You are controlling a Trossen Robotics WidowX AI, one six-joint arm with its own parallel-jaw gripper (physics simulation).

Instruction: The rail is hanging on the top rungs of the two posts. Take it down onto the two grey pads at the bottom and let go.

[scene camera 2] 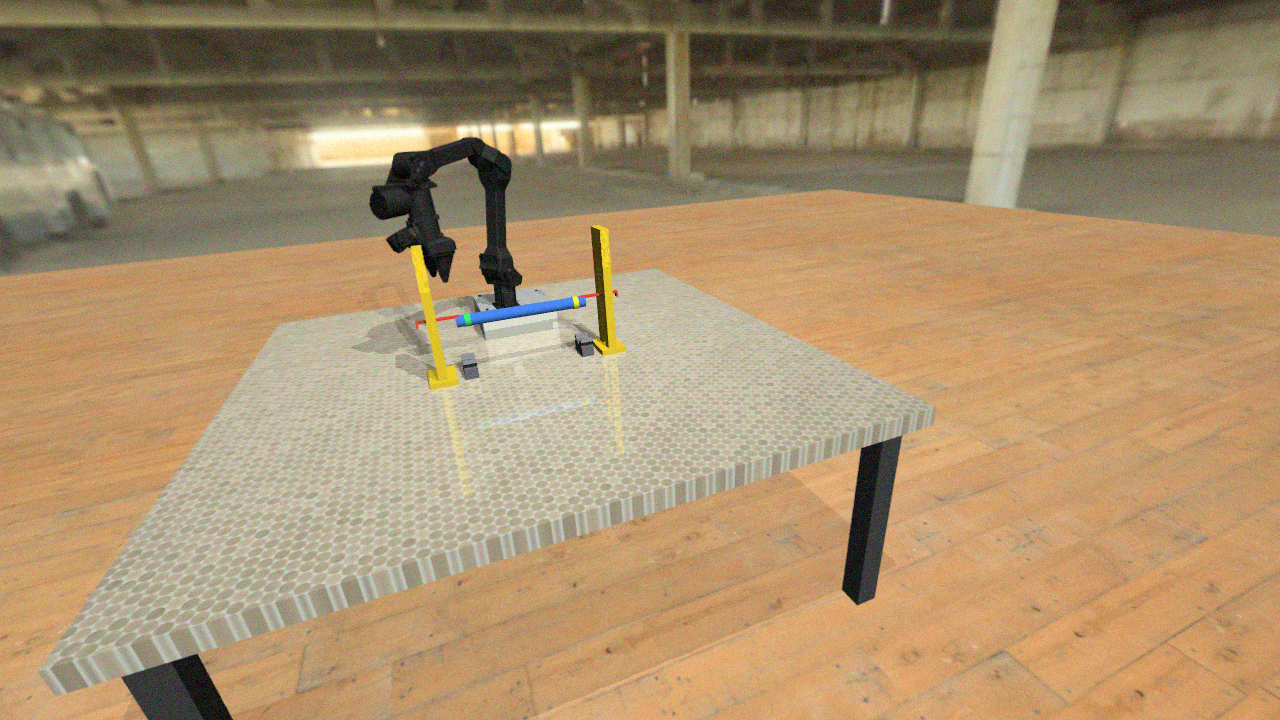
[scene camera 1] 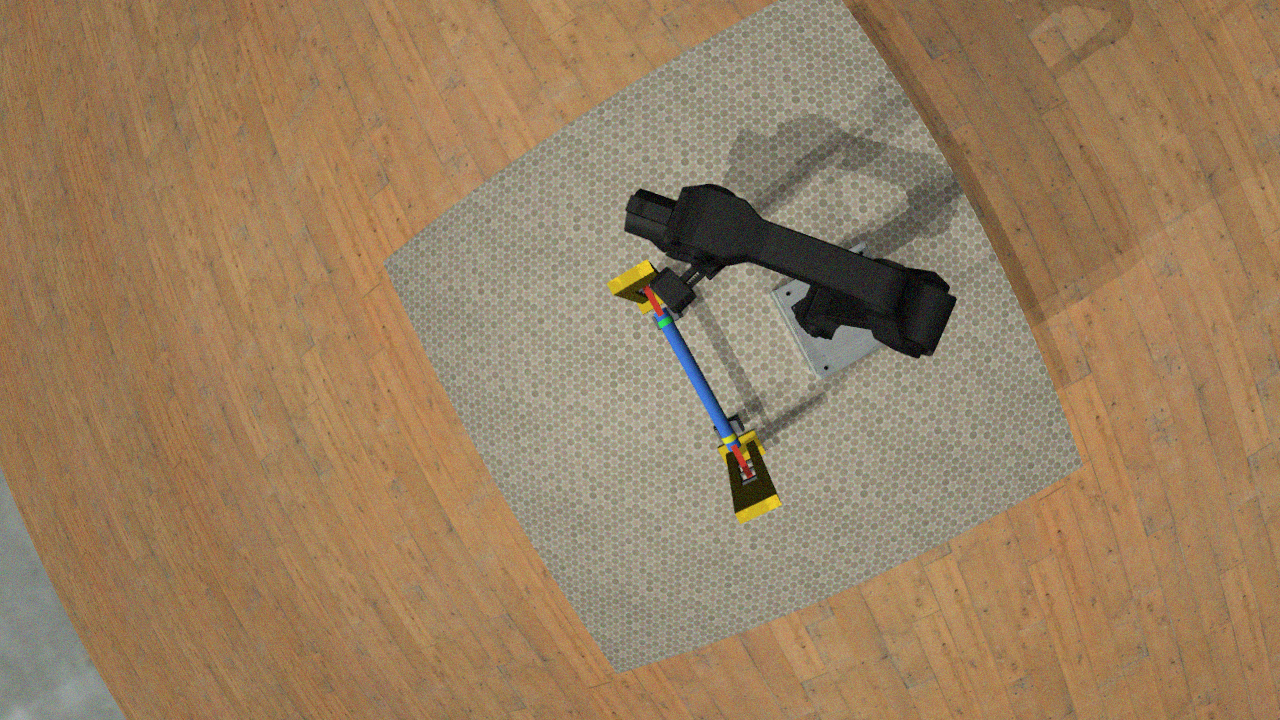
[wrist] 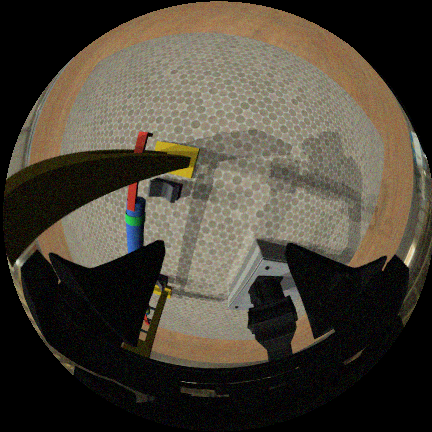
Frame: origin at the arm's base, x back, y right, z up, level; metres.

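Seen in the pictures: gripper, fingertip midpoint: [scene camera 2: 439, 279] [wrist: 227, 249]; arm's base at its link origin: [scene camera 2: 506, 305] [scene camera 1: 812, 311] [wrist: 264, 284].
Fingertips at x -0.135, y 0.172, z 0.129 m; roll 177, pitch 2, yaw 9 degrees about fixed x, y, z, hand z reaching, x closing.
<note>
Offsets run from my fingertips to a thing's top centre. Level surfaces: height alone.
The blue rail {dx -0.125, dy -0.155, dz -0.058 m} [scene camera 1: 698, 380] [scene camera 2: 523, 310] [wrist: 135, 235] has red end bars, a green band and a yellow band. It spans the two yellow posts, well above the table; its exact rungs cannot be made out. The green-band post {dx -0.109, dy +0.045, dz +0.096 m} [scene camera 1: 631, 279] [scene camera 2: 432, 313] [wrist: 90, 175] and the yellow-band post {dx -0.141, dy -0.354, dz +0.096 m} [scene camera 1: 757, 501] [scene camera 2: 602, 286] [wrist: 157, 325] stand upright. Grey pads, one near the green-band post {dx -0.114, dy -0.017, dz -0.160 m} [scene camera 2: 469, 365] [wrist: 165, 190] and one near the other post {dx -0.136, dy -0.292, dz -0.160 m} [scene camera 2: 584, 344] [scene camera 1: 735, 423], are on the table. My gripper [wrist: 227, 249] is open and empty, near the green-band end on the base's side; the rail passes outside its left finger in the wrist view.
The grey robot base [scene camera 1: 827, 353] [scene camera 2: 528, 317] [wrist: 242, 285] stands behind the rail, on the tiled table {dz -0.204 m} [scene camera 1: 537, 402] [scene camera 2: 358, 501] [wrist: 225, 90]. The arm bends over from the base. The green-band post rises close beside the gripper and crosses the left of the wrist view.
</note>
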